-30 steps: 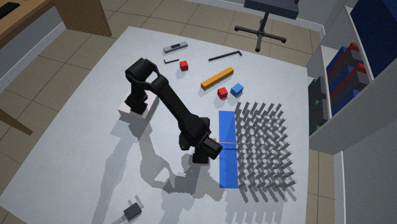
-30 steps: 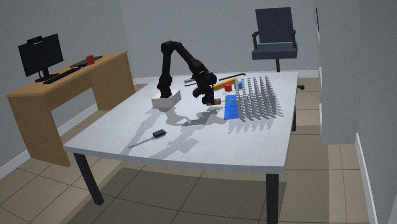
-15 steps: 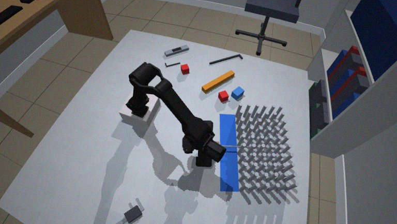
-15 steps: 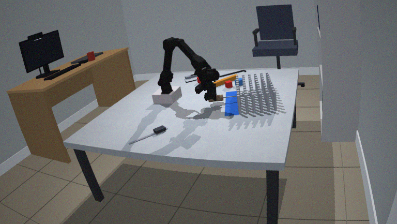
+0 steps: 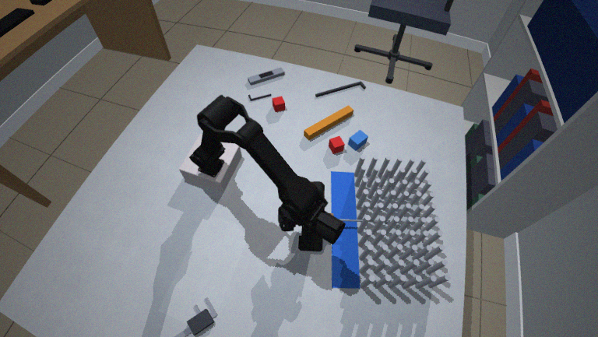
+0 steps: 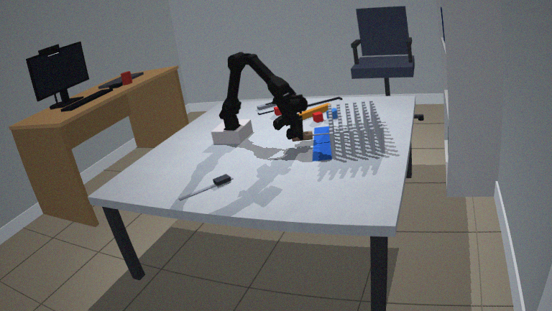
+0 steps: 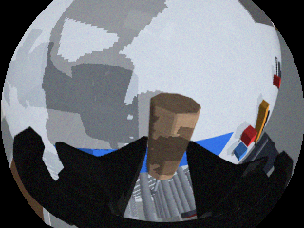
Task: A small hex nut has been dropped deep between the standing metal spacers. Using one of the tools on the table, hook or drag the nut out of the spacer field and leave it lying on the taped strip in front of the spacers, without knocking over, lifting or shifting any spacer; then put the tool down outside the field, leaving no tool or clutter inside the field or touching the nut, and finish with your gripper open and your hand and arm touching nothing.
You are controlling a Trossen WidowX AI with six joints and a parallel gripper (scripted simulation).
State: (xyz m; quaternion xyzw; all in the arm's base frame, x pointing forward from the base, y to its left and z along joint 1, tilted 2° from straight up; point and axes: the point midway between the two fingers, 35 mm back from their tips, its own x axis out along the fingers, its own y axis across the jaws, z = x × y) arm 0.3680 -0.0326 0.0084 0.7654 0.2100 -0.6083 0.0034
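The taped strip is 8 cm ahead of my gripper tip, 4 cm below it and 3 cm to the left of it. Round my gripper tip: orange bar (39 cm to the left, 9 cm behind, 2 cm below); then blue cube (35 cm to the left, 3 cm ahead, 2 cm below); then wire hook tool (10 cm ahead, 4 cm to the left).
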